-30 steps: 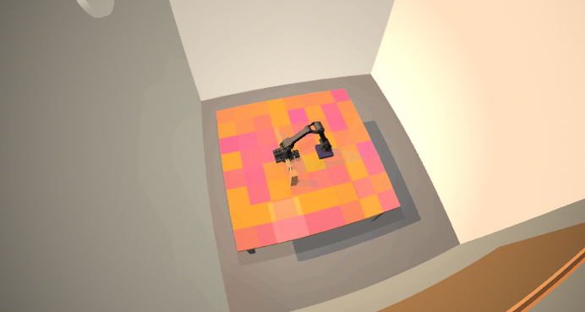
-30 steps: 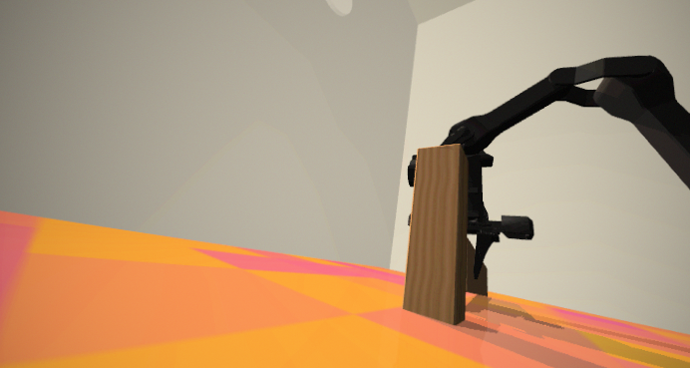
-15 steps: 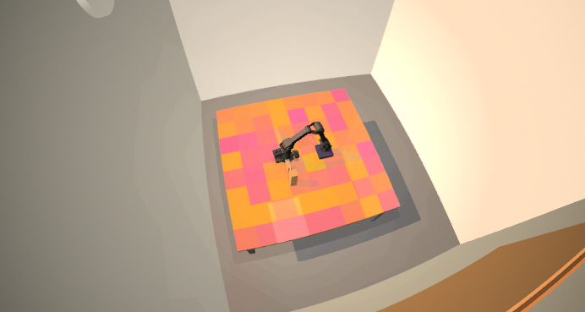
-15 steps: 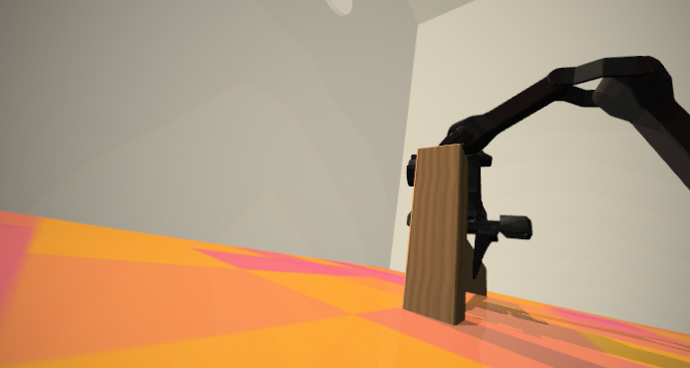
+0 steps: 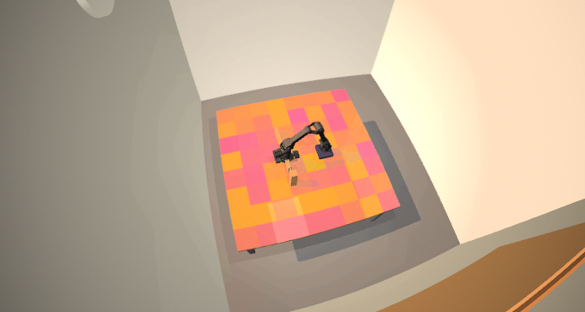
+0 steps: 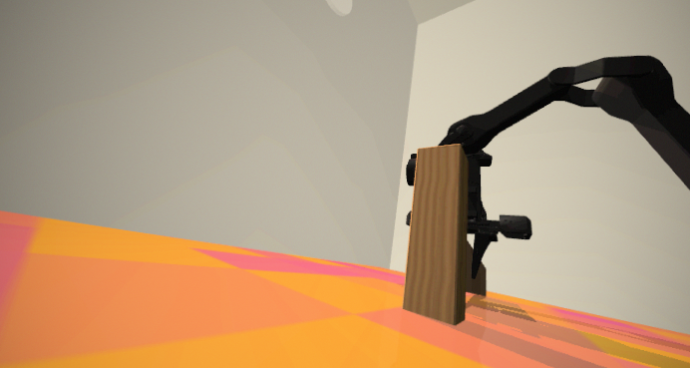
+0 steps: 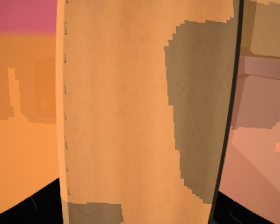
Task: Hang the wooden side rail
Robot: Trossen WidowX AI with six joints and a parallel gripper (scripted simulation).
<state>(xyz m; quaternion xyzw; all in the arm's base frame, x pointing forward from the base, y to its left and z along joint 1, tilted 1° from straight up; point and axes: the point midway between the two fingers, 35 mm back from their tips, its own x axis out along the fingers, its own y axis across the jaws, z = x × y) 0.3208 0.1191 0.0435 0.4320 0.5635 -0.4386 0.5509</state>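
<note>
Now: the wooden headboard post 40 mm behind my gripper tip, 160 mm to the left of it and 40 mm above it.
</note>
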